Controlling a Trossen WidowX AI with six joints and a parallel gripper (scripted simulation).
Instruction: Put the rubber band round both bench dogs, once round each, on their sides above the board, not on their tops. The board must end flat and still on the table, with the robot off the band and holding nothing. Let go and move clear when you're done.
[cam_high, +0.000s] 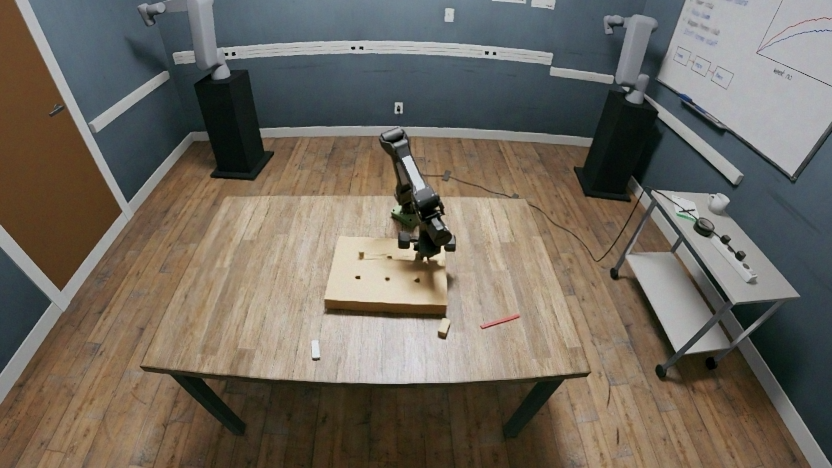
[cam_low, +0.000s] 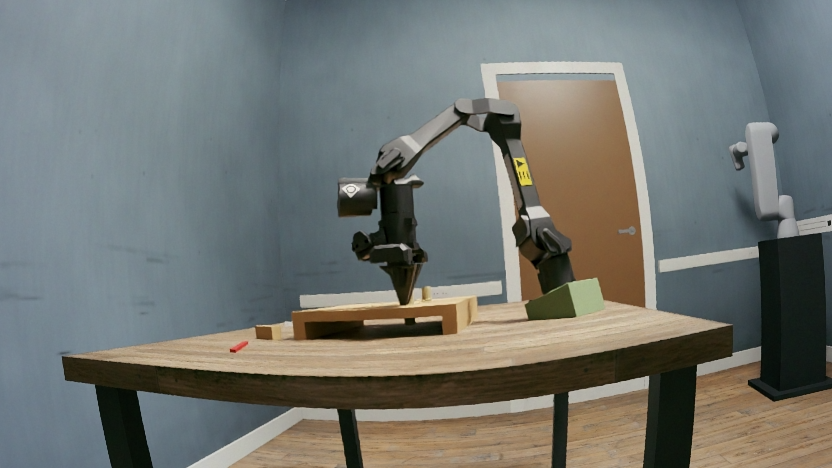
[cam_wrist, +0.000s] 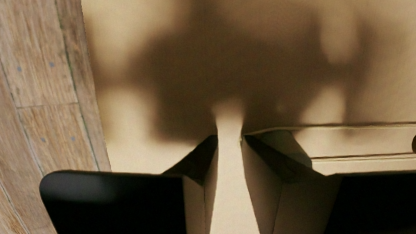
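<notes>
My gripper is now 12 cm to the left of the tan board, 6 cm short of it and 5 cm above it. From my hand the other things lie so: wooden block: 24 cm ahead, 8 cm to the left, 7 cm below; then white piece: 37 cm ahead, 29 cm to the right, 8 cm below; then red stick: 26 cm to the left, 19 cm ahead, 8 cm below.
</notes>
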